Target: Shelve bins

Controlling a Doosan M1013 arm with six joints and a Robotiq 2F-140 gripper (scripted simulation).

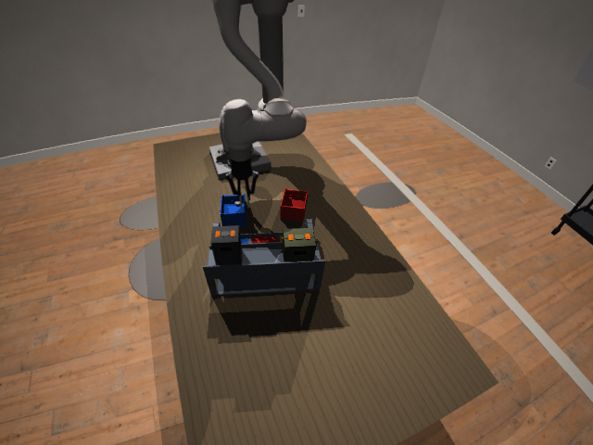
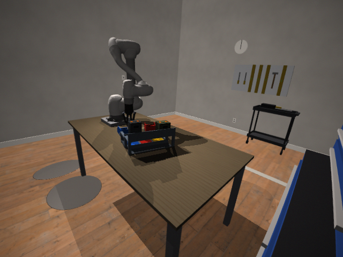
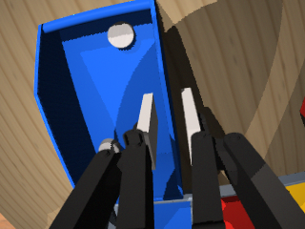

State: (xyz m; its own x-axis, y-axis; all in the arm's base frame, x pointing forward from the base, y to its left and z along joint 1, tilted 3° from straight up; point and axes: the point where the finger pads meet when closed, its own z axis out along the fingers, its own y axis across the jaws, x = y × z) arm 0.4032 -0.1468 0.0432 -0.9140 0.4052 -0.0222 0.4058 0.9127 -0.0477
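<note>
The blue bin lies 40 mm to the right of my hand, 40 mm below it and 20 mm behind it. The rest, counted from my hand: green toolbox: 380 mm ahead, 70 mm above, 20 mm to the left; then red bin: 210 mm to the left, 70 mm ahead, 40 mm below; then dark box: 280 mm ahead, 180 mm to the right, 90 mm above.
</note>
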